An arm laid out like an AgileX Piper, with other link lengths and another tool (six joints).
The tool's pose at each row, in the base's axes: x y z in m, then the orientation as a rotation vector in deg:
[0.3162 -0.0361 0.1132 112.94 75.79 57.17]
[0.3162 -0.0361 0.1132 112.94 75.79 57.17]
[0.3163 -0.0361 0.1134 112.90 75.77 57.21]
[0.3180 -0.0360 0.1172 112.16 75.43 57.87]
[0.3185 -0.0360 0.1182 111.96 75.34 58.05]
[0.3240 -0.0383 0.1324 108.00 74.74 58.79]
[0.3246 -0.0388 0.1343 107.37 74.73 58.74]
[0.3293 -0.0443 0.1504 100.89 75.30 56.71]
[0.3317 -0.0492 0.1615 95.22 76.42 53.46]
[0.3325 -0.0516 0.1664 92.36 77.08 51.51]
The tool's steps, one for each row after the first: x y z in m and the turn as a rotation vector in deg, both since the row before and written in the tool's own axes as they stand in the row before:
[0.0000 0.0000 0.0000 0.00 0.00 0.00]
[0.0001 0.0002 0.0000 -0.04 0.02 0.00]
[0.0015 0.0038 -0.0008 -0.78 0.30 -0.10]
[0.0004 0.0010 -0.0001 -0.21 0.08 -0.03]
[0.0030 0.0148 -0.0031 -3.10 0.21 -1.91]
[0.0001 0.0020 -0.0004 -0.42 -0.04 -0.40]
[-0.0003 0.0173 -0.0037 -3.64 -1.13 -4.94]
[-0.0025 0.0119 -0.0024 -2.47 -1.59 -5.21]
[-0.0019 0.0051 -0.0010 -1.08 -0.92 -2.82]

